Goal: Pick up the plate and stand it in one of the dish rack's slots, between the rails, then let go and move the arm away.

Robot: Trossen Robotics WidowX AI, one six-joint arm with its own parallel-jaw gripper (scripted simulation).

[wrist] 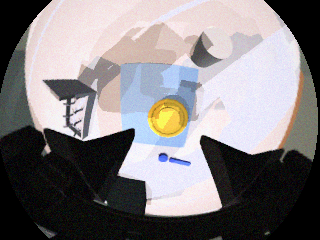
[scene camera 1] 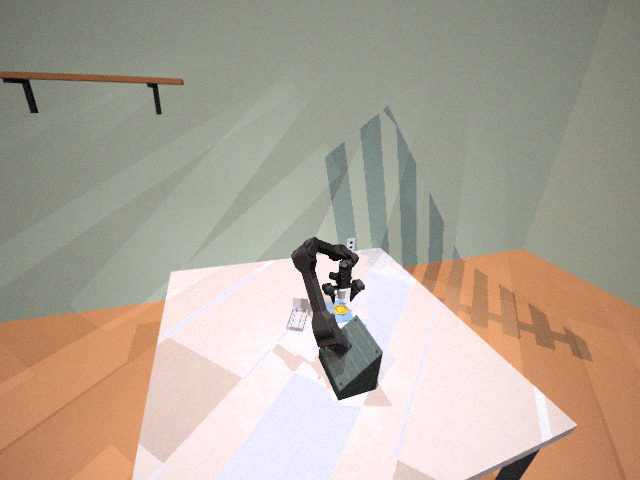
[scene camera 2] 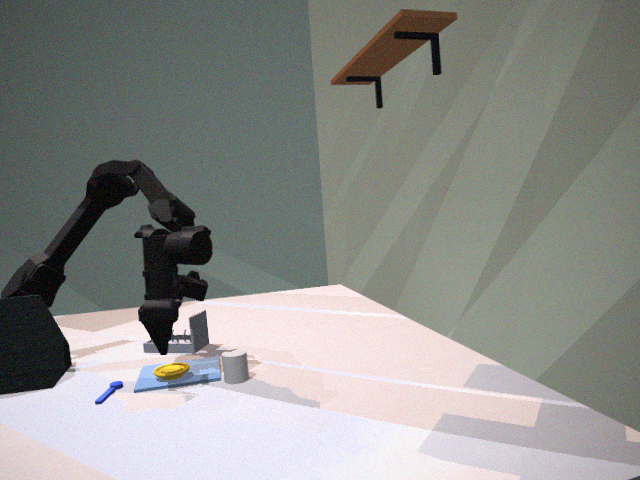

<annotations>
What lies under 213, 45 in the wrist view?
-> A grey cup.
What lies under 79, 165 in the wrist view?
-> The gripper.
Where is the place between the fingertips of the gripper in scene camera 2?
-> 166, 347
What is the gripper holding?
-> Nothing.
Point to a grey dish rack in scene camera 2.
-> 198, 338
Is the gripper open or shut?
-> Open.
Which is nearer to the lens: the yellow plate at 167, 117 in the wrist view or the grey dish rack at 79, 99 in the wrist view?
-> The yellow plate.
</annotations>
